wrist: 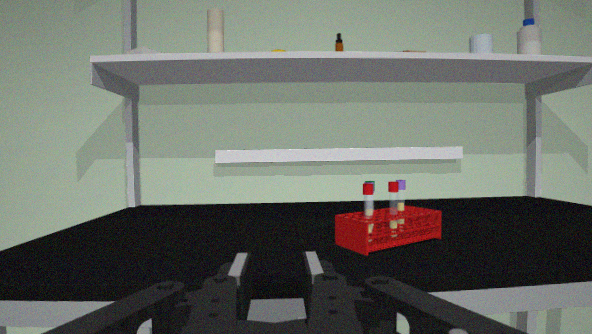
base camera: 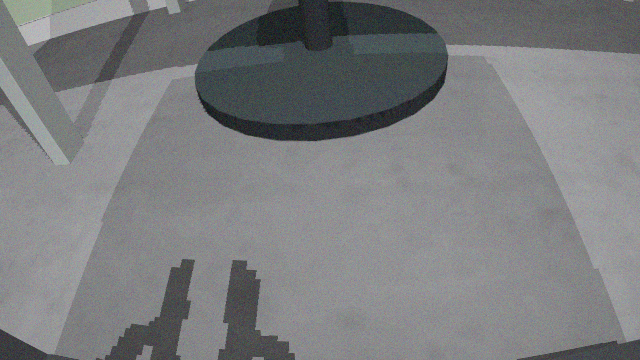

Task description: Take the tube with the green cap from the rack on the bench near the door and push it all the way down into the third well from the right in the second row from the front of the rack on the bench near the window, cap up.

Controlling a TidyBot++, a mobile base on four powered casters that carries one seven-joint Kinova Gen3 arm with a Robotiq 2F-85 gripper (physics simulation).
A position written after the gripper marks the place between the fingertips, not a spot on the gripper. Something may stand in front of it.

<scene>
In view: the gripper (wrist: 277, 271), a red rack (wrist: 421, 224) and a long wall shelf (wrist: 518, 254).
The base camera view misses the red rack: it is out of frame.
</scene>
